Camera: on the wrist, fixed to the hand. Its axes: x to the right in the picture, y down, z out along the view.
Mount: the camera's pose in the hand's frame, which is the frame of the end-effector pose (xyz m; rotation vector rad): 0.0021 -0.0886 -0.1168 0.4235 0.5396 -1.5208
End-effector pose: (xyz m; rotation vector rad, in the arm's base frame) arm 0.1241 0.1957 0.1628 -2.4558 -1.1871 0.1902
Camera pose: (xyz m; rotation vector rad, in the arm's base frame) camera 0.0957 0.2119 0.3057 -0.6978 -2.0241 -0.5481
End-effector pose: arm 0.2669 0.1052 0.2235 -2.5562 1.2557 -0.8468
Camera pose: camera 0.2624 0.1704 0.3548 2.3294 0.9872 1.5990
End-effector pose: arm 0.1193 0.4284 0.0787 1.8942 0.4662 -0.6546
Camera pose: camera 0.0957 0.5706 0.0520 -1.7272 -2.2636 1.1666
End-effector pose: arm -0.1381 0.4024 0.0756 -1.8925 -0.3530 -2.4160
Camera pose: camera -0.2658 0.4642 0.0385 0.3648 1.6206 1.7160
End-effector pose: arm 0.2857 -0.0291 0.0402 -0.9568 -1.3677 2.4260
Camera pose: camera 0.3444 0.1020 0.0696 -0.1788 -0.7557 1.0628
